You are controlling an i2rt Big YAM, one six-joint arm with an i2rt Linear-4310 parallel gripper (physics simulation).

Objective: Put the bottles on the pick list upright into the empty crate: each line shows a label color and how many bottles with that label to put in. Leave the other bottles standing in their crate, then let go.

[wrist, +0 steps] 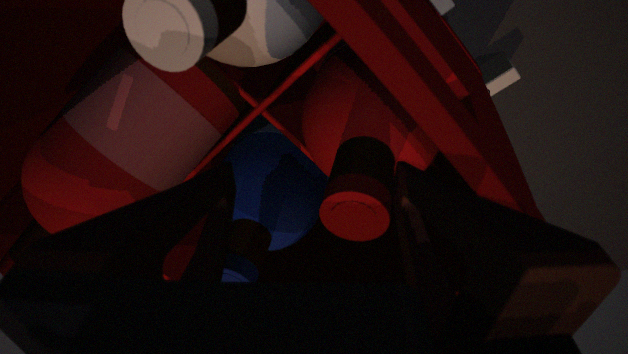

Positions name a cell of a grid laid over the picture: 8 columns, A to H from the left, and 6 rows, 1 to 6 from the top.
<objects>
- my gripper: E3
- blue bottle: D4
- red bottle: B3
</objects>
